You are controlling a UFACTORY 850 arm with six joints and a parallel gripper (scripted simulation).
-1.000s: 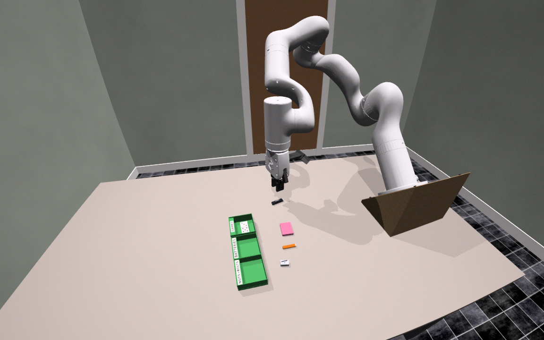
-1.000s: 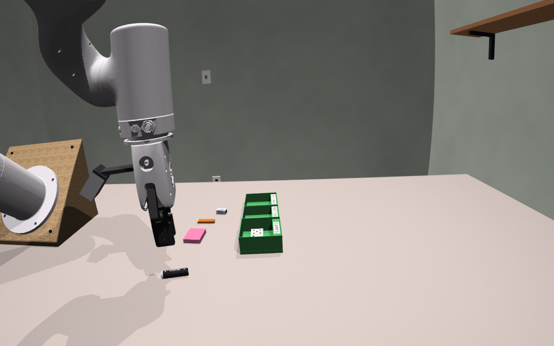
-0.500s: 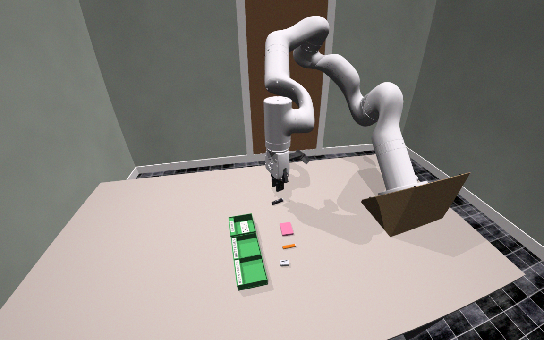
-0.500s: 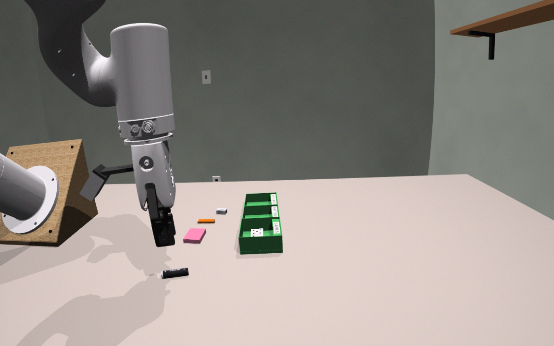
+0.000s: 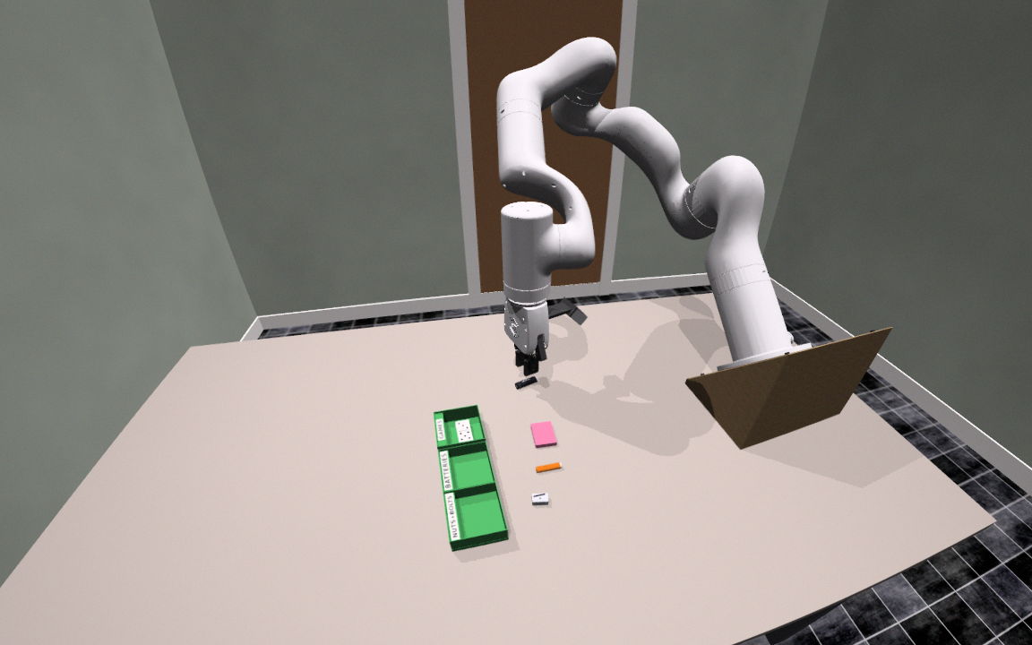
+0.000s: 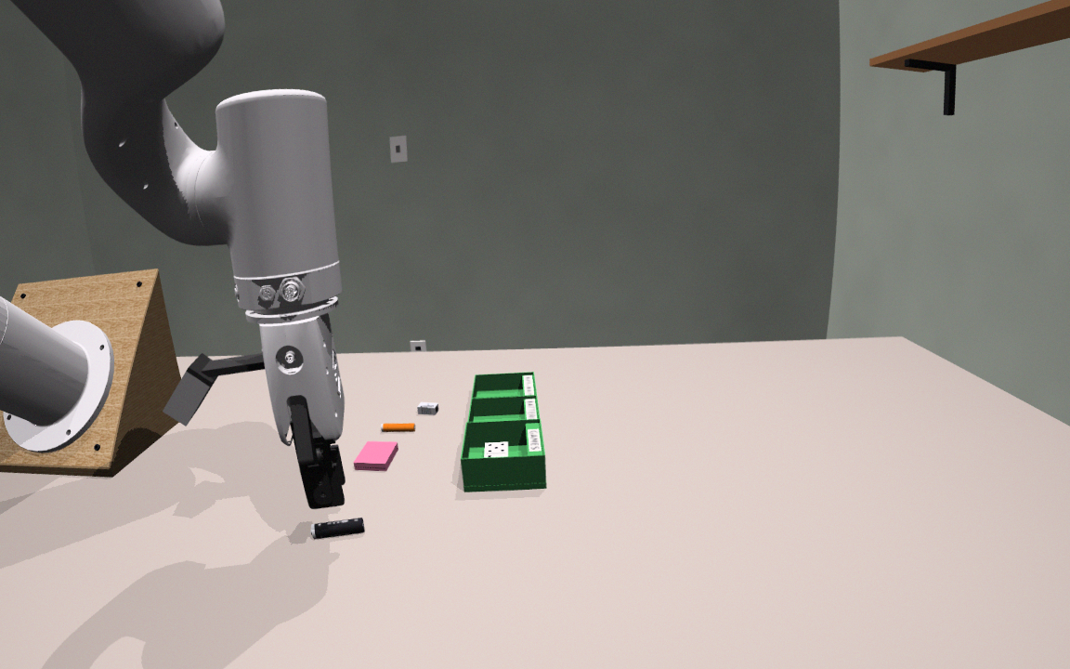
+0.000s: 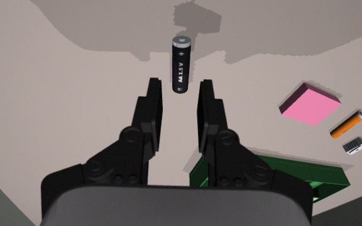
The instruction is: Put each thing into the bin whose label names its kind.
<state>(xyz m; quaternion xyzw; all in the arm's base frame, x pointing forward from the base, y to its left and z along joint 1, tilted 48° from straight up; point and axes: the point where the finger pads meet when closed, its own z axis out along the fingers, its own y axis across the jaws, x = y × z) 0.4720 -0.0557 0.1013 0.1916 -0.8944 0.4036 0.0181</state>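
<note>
My hand is 60 mm above the black battery. From my hand the other things lie so: orange battery: 10 mm behind, 220 mm to the left, 60 mm below; then pink block: 10 mm behind, 140 mm to the left, 60 mm below; then pencil sharpener: 20 mm ahead, 280 mm to the left, 60 mm below.
</note>
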